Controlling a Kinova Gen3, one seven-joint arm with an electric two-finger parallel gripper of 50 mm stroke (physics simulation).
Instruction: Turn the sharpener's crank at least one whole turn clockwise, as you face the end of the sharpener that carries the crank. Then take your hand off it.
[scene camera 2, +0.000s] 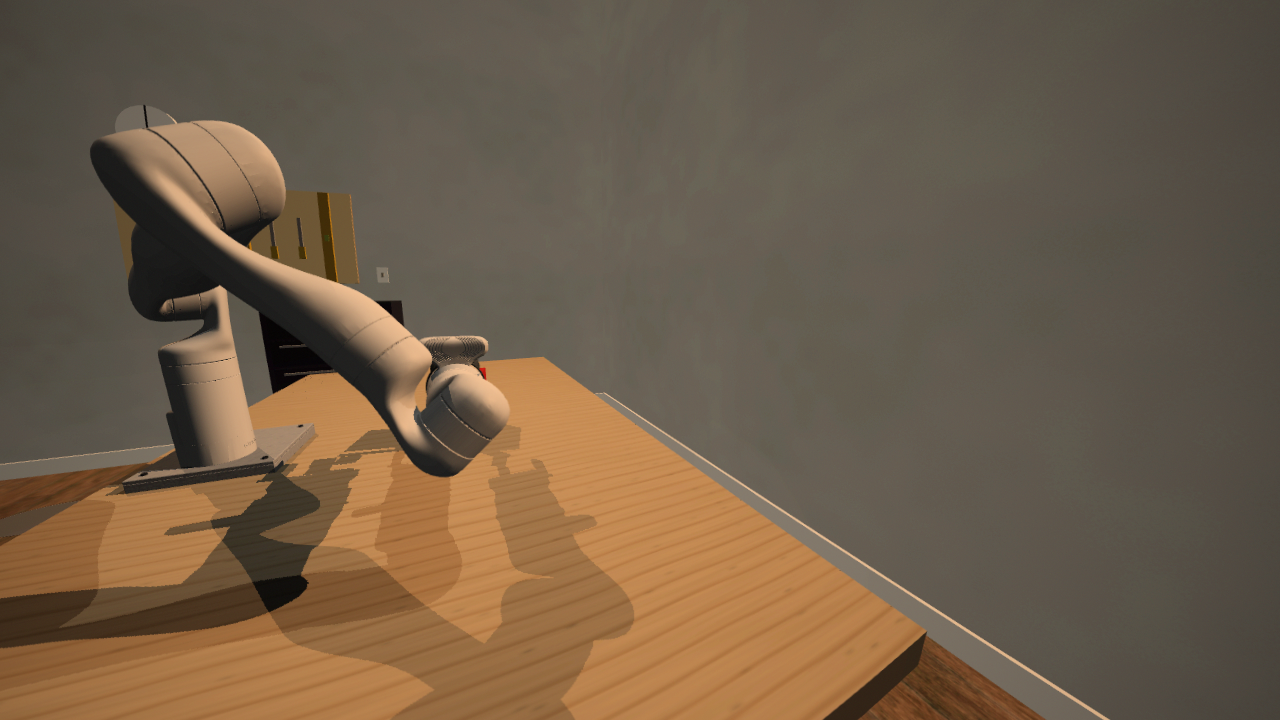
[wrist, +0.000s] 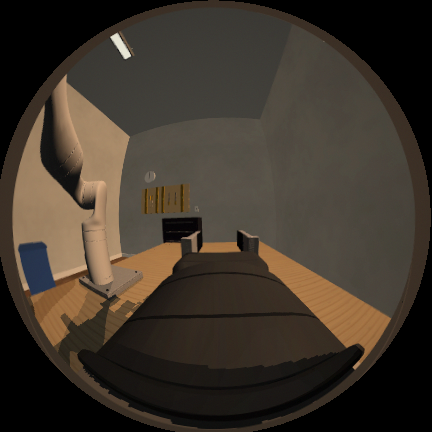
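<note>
The sharpener (scene camera 2: 483, 372) shows in the scene view as a small red patch behind the arm's wrist, toward the far end of the table; the rest of it is hidden by the arm. Its crank is hidden, so its angle cannot be told. The sharpener does not show in the wrist view, where the gripper's own body covers the lower middle. My gripper (wrist: 219, 238) is open, with nothing between its two fingers. It points level toward the far end of the table. In the scene view the fingers are hidden behind the wrist, so their distance from the crank cannot be told.
The wooden table (scene camera 2: 716, 573) (wrist: 330, 290) carries the arm's base plate (scene camera 2: 290, 445) (wrist: 127, 281) at the left. A grey wall (scene camera 2: 895, 268) (wrist: 340, 175) runs along the right. A black cabinet (wrist: 182, 223) stands beyond the far end, and a blue bin (wrist: 37, 267) stands at the left.
</note>
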